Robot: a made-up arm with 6 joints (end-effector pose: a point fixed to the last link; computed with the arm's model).
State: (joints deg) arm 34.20 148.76 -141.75 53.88 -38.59 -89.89
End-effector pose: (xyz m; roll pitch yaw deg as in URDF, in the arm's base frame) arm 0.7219 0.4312 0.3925 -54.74 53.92 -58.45
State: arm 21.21 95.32 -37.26 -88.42 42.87 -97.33
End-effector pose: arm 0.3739 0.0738 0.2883 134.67 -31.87 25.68
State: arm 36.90 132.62 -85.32 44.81 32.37 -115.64
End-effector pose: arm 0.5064 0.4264 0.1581 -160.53 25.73 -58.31
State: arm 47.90 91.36 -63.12 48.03 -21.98 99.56
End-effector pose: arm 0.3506 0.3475 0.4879 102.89 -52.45 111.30
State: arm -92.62 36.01 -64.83 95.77 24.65 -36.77
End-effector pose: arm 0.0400 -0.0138 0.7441 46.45 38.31 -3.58
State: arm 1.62 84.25 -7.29 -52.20 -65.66 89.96
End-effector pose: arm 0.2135 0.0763 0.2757 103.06 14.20 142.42
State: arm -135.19 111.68 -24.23 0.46 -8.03 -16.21
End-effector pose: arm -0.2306 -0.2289 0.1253 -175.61 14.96 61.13
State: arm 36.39 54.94 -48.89 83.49 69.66 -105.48
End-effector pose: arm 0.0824 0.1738 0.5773 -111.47 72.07 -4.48
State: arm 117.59 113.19 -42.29 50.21 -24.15 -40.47
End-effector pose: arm -0.1867 0.4233 0.1777 -167.69 42.00 -71.55
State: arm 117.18 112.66 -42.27 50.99 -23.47 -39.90
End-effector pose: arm -0.1835 0.4234 0.1810 -169.27 42.05 -73.93
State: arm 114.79 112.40 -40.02 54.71 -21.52 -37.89
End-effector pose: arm -0.1591 0.4141 0.1717 -173.60 38.54 -83.42
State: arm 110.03 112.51 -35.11 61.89 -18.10 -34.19
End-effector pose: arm -0.1132 0.3885 0.1501 -178.54 30.45 -99.79
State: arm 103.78 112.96 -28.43 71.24 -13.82 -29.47
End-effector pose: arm -0.0618 0.3444 0.1266 179.62 19.79 -119.27
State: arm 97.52 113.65 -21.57 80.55 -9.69 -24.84
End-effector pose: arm -0.0223 0.2920 0.1105 -178.34 10.43 -138.28
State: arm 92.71 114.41 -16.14 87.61 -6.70 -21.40
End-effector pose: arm -0.0004 0.2480 0.1033 -174.54 4.90 -153.08
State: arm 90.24 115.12 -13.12 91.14 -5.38 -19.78
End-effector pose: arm 0.0081 0.2231 0.1007 -171.54 2.79 -160.58
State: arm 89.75 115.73 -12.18 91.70 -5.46 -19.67
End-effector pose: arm 0.0101 0.2151 0.0989 -170.02 2.45 -161.66
